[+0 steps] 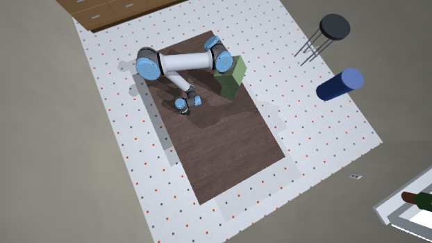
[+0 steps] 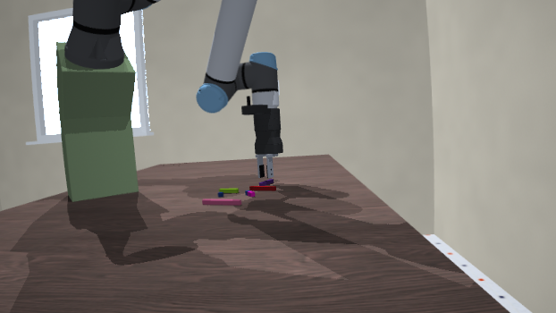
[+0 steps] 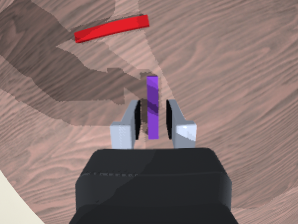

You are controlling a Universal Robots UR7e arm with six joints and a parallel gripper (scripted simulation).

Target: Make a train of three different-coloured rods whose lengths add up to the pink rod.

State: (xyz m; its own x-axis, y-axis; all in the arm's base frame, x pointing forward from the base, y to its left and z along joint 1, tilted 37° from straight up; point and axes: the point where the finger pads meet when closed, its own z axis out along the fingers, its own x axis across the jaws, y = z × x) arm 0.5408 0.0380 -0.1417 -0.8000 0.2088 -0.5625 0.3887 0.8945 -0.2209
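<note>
My gripper is now 30 mm above the purple rod. From my hand the other things lie so: magenta rod: 20 mm behind, 150 mm to the right, 30 mm below; lime rod: 90 mm behind, 100 mm to the right, 30 mm below; red rod: 80 mm to the right, 30 mm below.
</note>
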